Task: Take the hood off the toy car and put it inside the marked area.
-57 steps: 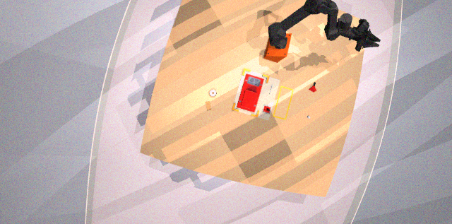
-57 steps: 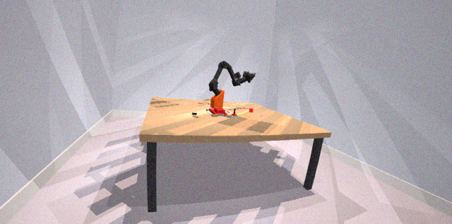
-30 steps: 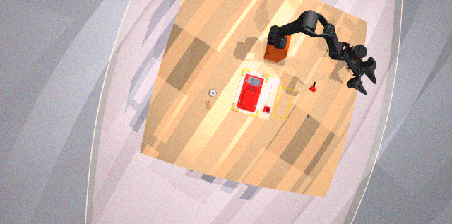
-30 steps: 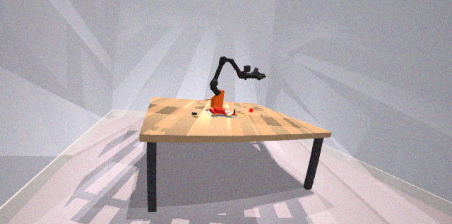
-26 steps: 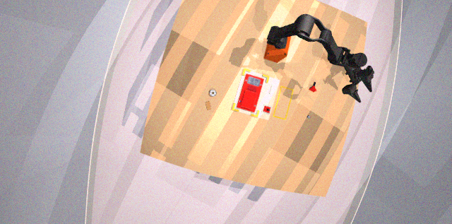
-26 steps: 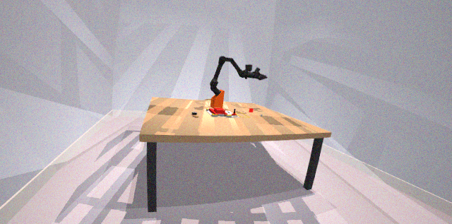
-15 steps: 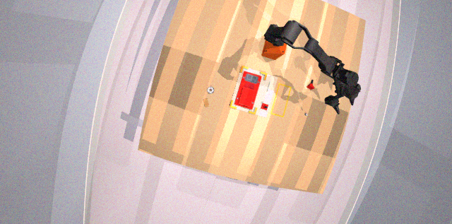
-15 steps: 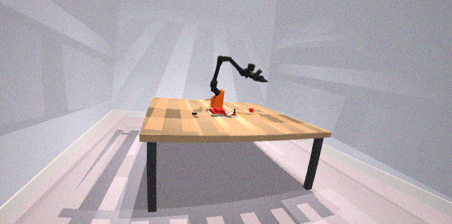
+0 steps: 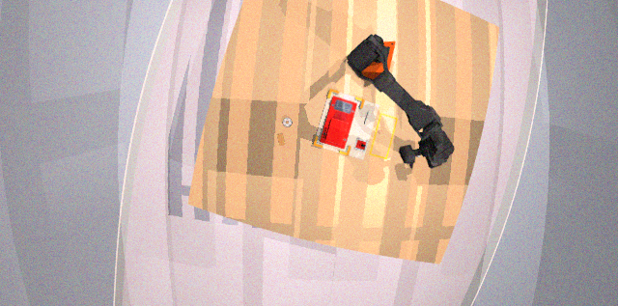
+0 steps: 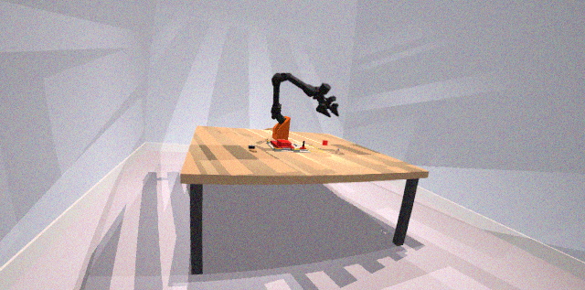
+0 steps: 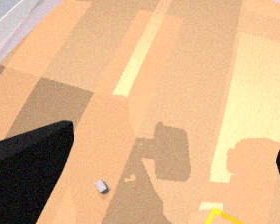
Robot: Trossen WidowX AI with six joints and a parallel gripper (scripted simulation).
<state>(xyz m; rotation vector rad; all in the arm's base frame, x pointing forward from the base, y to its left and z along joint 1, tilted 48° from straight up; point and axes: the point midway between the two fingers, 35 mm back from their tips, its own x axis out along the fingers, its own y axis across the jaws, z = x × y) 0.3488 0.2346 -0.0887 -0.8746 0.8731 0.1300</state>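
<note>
My gripper tip is 320 mm to the left of the hood, 190 mm above it and 30 mm past it. From my gripper tip the other things lie so: tan block 530 mm to the right, 230 mm below, 60 mm ahead.
</note>
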